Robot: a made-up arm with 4 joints.
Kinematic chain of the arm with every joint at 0, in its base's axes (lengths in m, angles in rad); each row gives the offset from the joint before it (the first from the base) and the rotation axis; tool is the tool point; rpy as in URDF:
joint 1: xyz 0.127 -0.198 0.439 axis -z
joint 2: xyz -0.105 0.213 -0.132 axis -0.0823 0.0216 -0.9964
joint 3: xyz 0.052 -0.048 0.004 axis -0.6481 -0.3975 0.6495
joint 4: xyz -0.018 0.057 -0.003 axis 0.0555 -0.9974 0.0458
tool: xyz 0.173 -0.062 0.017 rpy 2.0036 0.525 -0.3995
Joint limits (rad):
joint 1: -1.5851..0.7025
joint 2: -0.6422..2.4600
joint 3: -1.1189..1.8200
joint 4: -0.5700..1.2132
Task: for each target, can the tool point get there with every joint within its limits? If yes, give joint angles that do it. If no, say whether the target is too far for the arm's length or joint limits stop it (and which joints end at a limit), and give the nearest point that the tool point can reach.
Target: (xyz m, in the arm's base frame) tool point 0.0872 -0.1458 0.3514
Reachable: yes | joints -0.3451 1.3862 0.9250 0.0086
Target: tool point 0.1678 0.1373 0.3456
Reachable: yes | joints 0.2675 -0.2967 1.4461 0.2118
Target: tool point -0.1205 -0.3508 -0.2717
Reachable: no: too far | nearest point -0.0906 -0.3323 0.1917 | short by 0.465 m
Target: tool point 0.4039 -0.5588 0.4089
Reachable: no: joint limits stop it (at a limit: joint 1) | nearest point 0.1155 -0.4093 0.3516 | short by 0.330 m
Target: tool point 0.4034 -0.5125 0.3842
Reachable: no: joint limits stop it (at a limit: joint 1) | nearest point 0.1240 -0.3939 0.3441 | short by 0.306 m
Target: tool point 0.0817 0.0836 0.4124
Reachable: yes | joints 0.1052 0.5628 1.2109 1.0356
